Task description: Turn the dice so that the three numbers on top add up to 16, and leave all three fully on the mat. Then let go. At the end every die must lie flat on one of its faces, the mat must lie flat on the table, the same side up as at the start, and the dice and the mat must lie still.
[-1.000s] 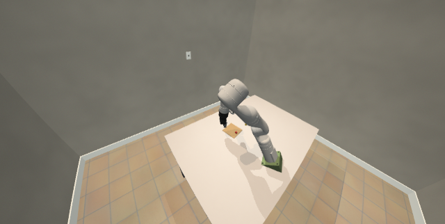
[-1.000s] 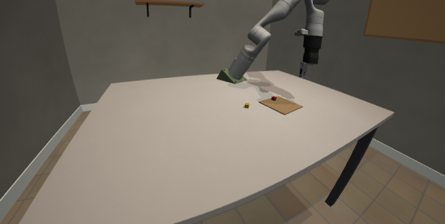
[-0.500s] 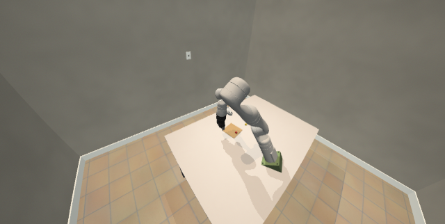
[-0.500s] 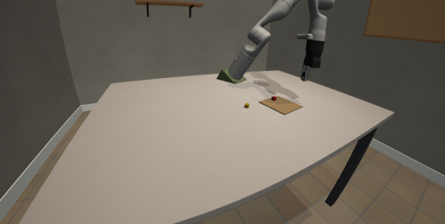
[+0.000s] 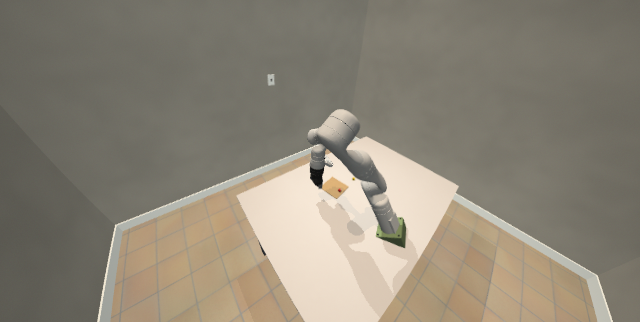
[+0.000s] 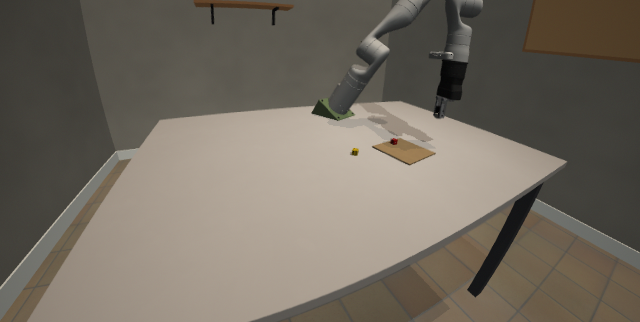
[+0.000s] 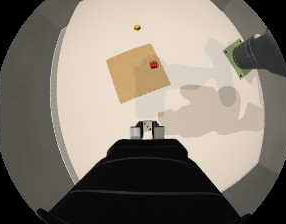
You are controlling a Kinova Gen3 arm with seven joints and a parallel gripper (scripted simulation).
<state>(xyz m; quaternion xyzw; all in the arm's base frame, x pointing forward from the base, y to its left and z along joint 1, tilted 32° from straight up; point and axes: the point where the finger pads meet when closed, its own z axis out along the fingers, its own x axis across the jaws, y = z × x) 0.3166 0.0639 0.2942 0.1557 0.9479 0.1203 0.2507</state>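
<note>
Right now my hand is 10 mm past the tan mat, 140 mm to the left of it and 110 mm above it. Also, from my hand: white die 10 mm below; red die 60 mm behind, 140 mm to the right, 100 mm below; yellow die 60 mm behind, 300 mm to the right, 110 mm below.
</note>
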